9 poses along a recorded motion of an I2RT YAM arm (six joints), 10 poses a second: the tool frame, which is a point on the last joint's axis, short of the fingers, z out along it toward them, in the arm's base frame.
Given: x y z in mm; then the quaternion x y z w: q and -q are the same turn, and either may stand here.
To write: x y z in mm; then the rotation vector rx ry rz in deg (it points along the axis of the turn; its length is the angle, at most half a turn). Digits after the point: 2 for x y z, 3 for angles.
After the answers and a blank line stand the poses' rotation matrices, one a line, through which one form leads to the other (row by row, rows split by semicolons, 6 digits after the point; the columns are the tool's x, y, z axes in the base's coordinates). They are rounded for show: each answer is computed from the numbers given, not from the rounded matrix.
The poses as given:
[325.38 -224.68 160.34 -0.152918 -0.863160 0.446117 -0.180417]
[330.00 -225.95 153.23 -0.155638 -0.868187 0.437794 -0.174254]
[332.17 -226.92 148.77 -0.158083 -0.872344 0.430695 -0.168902]
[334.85 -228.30 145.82 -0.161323 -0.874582 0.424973 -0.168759]
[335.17 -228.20 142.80 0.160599 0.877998 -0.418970 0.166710]
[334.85 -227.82 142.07 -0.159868 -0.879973 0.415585 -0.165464]
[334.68 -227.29 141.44 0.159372 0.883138 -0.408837 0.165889]
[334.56 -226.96 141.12 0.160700 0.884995 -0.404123 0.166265]
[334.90 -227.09 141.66 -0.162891 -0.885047 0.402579 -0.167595]
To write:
[325.38 -224.68 160.34 24.753 139.718 -72.212]
[330.00 -225.95 153.23 25.278 141.006 -71.104]
[332.17 -226.92 148.77 25.751 142.098 -70.157]
[334.85 -228.30 145.82 26.280 142.474 -69.230]
[335.17 -228.20 142.80 26.192 143.192 -68.329]
[334.85 -227.82 142.07 26.091 143.613 -67.824]
[334.68 -227.29 141.44 26.004 144.095 -66.707]
[334.56 -226.96 141.12 26.215 144.368 -65.924]
[334.90 -227.09 141.66 26.553 144.271 -65.624]

-0.888132 0.424960 0.175019; 0.103011 0.555191 -0.825319; -0.447896 -0.714963 -0.536859
-0.890825 0.422821 0.166295; 0.117671 0.568226 -0.814415; -0.438845 -0.705933 -0.555944
-0.892964 0.421296 0.158510; 0.130315 0.579023 -0.804829; -0.430852 -0.698027 -0.571948
-0.890991 0.425616 0.158071; 0.138744 0.586746 -0.797797; -0.432303 -0.688898 -0.581837
-0.892832 0.421704 0.158170; 0.142318 0.597344 -0.789256; -0.427314 -0.682162 -0.593344
-0.894128 0.418888 0.158330; 0.143830 0.603462 -0.784312; -0.424085 -0.678503 -0.599821
-0.894163 0.417138 0.162692; 0.145852 0.614905 -0.774996; -0.423321 -0.669244 -0.610666
-0.893063 0.418820 0.164402; 0.150054 0.621720 -0.768731; -0.424172 -0.661856 -0.618081
-0.890757 0.423273 0.165506; 0.153392 0.622793 -0.767202; -0.427812 -0.658003 -0.619684

